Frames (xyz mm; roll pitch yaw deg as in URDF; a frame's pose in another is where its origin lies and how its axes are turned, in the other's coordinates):
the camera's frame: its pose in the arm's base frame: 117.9 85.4 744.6 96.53 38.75 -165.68
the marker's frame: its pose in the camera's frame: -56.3 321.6 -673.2 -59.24 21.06 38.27
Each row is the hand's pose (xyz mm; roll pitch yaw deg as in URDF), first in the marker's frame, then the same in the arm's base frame.
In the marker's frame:
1: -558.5 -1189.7 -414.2 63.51 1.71 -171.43
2: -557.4 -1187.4 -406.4 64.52 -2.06 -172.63
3: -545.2 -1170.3 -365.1 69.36 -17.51 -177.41
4: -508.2 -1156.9 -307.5 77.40 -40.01 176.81
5: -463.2 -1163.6 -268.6 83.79 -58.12 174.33
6: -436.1 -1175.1 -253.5 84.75 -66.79 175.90
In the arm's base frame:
1: 159.8 319.3 46.0 28.10 7.59 37.25
2: 157.6 321.1 53.7 29.22 3.82 38.46
3: 142.7 324.0 97.4 32.89 -11.47 43.68
4: 100.2 324.9 152.8 33.83 -32.03 54.98
5: 47.7 325.9 181.4 28.06 -45.10 71.26
6: 15.2 327.5 187.5 22.00 -48.93 82.74

